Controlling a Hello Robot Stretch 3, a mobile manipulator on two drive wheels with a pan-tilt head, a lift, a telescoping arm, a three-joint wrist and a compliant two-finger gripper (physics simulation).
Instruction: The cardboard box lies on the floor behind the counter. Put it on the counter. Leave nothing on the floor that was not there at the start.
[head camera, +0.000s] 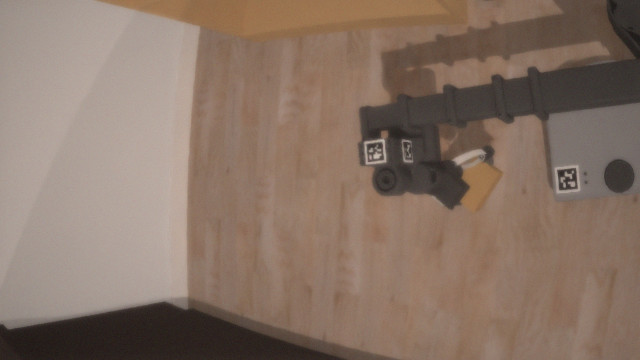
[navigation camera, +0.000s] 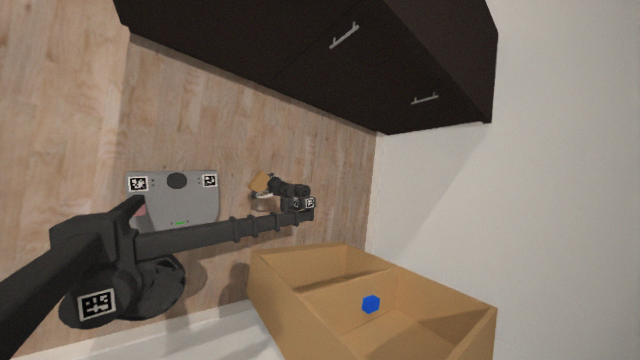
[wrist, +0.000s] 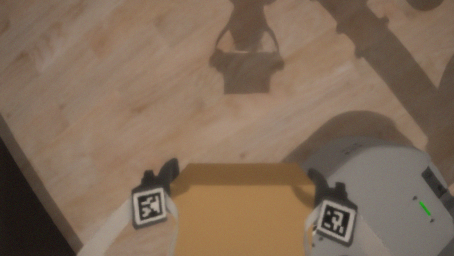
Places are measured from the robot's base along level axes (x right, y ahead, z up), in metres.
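Where they show: gripper, fingertip midpoint: (head camera: 472, 178) (navigation camera: 261, 185) (wrist: 242, 182); robot's base, origin of the base link: (head camera: 616, 175) (navigation camera: 176, 180).
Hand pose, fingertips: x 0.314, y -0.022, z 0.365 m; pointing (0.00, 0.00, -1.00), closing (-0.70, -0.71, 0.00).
Each offset is from my fingertips to the centre of the thing.
The cardboard box @(dz +0.015, dx -0.013, dy +0.011 m) (head camera: 481, 189) (navigation camera: 259, 182) (wrist: 242, 220) is small and yellow-brown. My gripper (head camera: 472, 176) (navigation camera: 263, 186) (wrist: 242, 182) is shut on it, one fingertip against each side, as the wrist view shows. The box is above the floor: its shadow and the gripper's lie apart from them on the wood. In the head and navigation views the box hangs between the wrist and my base. A dark brown unit (head camera: 125, 337) (navigation camera: 320, 75) (wrist: 20, 200) with bar handles stands to one side; whether it is the counter I cannot tell.
A large yellow-brown open-topped bin (head camera: 310, 17) (navigation camera: 280, 310) with a divider holds a blue cube @(dz +0.238, dx +0.499, dy -0.669 m) (navigation camera: 370, 304). It is beyond my arm (head camera: 475, 102) (navigation camera: 200, 232). A pale wall (head camera: 90, 150) (navigation camera: 565, 175) closes off the far end. My base (head camera: 590, 145) (navigation camera: 175, 200) (wrist: 370, 175) is on the wooden floor.
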